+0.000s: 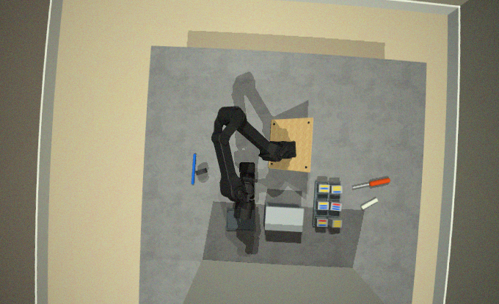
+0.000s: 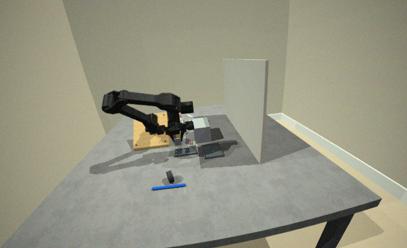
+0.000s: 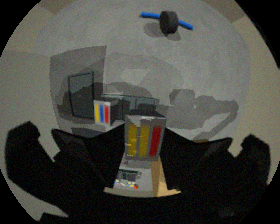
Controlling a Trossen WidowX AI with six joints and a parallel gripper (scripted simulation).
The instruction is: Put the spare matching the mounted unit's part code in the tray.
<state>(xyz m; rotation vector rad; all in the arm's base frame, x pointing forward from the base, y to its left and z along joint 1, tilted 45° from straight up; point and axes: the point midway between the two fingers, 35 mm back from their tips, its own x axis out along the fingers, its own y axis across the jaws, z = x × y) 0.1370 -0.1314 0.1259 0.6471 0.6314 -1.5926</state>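
Right now the shallow grey tray is 17 cm ahead of my gripper tip, 4 cm to the right of it and 7 cm below it. Round my gripper tip: rack: 3 cm ahead, 7 cm below; then mounted unit: 16 cm ahead, 16 cm to the left, 2 cm below; then black tape roll: 5 cm behind, 20 cm to the right, 5 cm below.
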